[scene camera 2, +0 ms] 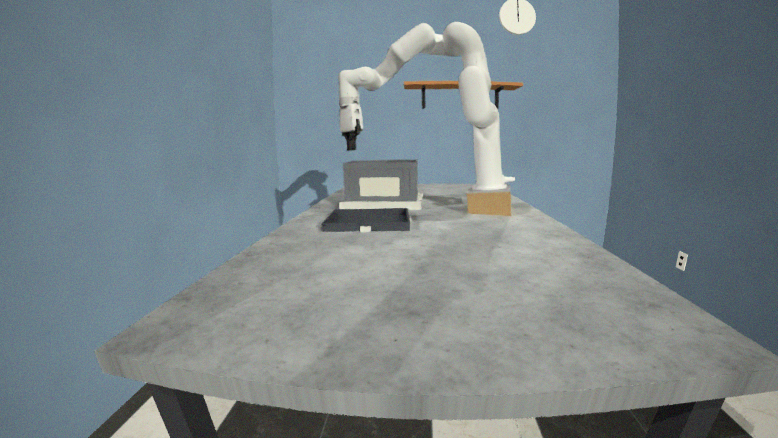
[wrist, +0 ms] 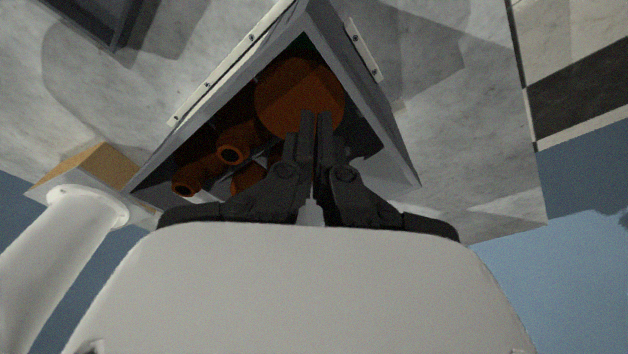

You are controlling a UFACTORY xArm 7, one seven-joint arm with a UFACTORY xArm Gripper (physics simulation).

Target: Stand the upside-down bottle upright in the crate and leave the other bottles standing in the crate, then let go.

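Places are measured from the arm's base along level axes (x ahead, y left, z up), in millimetres.
Pixels of known places: gripper, fingertip midpoint: (scene camera 2: 351, 150) (wrist: 314, 132); arm's base, origin of the base link: (scene camera 2: 489, 187) (wrist: 92, 206).
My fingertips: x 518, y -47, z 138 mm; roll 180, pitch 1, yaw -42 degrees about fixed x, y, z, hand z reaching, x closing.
Observation:
Ahead of a thing's pixels: the offset from my fingertips to its middle. "spot": to the spot under its first point.
A grey crate {dy -50, dx -111, dz -134 mm} (scene camera 2: 351, 182) (wrist: 220, 90) stands on the table, with a pale label on its side. In the wrist view an orange bottle {dy -4, dx -21, dz -136 mm} (wrist: 295, 92) in the crate shows its broad round base upward, so it is upside down. Two other orange bottles {dy -3, dx -111, dz -136 mm} (wrist: 231, 150) {dy -4, dx -202, dz -136 mm} (wrist: 185, 186) show open necks pointing up. Another orange piece {dy -94, dx -200, dz -136 mm} (wrist: 248, 178) shows partly beside the fingers. My gripper (scene camera 2: 351, 147) (wrist: 314, 132) is shut and empty, pointing down above the crate; its fingertips overlap the round base in the wrist view. The crate's inside is hidden in the scene view.
A dark shallow tray (scene camera 2: 365, 219) (wrist: 120, 30) lies in front of the crate. The crate stands on a white base {spot: dy +54, dx -119, dz -205 mm} (scene camera 2: 381, 205). The arm stands on a wooden block (scene camera 2: 488, 203) (wrist: 102, 162) to the right. An orange shelf (scene camera 2: 430, 84) hangs on the back wall.

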